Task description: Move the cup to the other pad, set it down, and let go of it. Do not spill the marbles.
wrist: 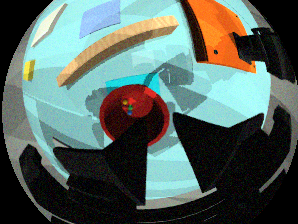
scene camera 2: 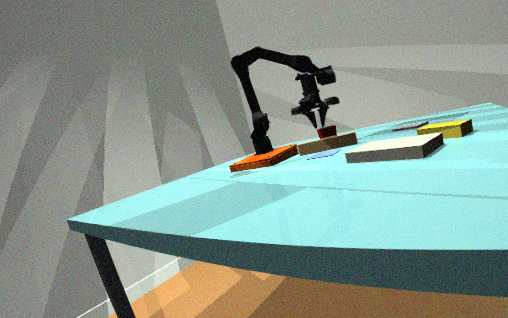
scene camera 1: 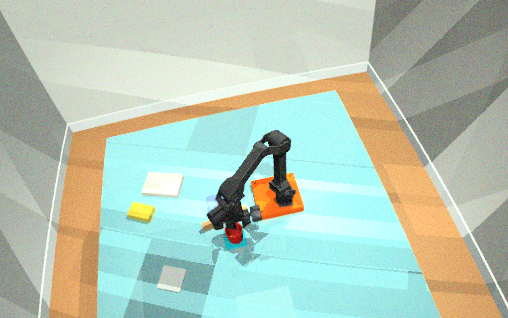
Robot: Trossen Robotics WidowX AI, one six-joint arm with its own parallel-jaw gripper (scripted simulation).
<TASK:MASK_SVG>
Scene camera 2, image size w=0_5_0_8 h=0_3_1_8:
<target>my gripper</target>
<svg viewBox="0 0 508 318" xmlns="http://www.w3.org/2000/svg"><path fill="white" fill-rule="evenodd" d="M311 87L302 92L304 97L298 102L300 106L293 108L291 113L292 115L305 115L314 127L317 128L315 113L311 109L320 107L318 112L321 125L324 127L327 109L330 108L328 105L339 104L339 99L335 96L322 101L319 97L319 89Z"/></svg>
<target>yellow block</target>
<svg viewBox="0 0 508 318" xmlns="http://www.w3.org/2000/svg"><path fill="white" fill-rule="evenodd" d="M472 119L428 124L418 129L417 135L443 133L443 139L460 138L473 131Z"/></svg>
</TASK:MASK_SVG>
